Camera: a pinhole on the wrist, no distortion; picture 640 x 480 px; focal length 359.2 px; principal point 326.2 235.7 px. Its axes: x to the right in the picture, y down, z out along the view. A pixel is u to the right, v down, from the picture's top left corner.
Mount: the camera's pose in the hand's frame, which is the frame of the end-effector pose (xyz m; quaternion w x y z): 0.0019 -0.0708 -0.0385 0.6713 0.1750 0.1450 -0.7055
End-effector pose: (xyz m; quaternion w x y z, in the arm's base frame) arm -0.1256 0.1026 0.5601 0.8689 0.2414 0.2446 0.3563
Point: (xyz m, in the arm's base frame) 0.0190 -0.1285 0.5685
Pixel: 398.8 129.1
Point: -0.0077 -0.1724 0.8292
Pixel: 163.9 45.9
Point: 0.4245 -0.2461 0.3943
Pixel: 549.3 352.0
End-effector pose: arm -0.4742 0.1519 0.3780 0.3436 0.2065 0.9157 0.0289
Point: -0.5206 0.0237 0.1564
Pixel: 338.6 452.6
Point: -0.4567 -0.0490 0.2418
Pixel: 400.2 240.9
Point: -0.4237 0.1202 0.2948
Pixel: outside the picture
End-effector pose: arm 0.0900 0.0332 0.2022 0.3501 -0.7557 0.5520 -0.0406
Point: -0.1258 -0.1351 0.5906
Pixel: behind the camera
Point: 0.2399 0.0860 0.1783
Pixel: 262.1 295.6
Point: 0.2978 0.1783 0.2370
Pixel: 404.3 163.2
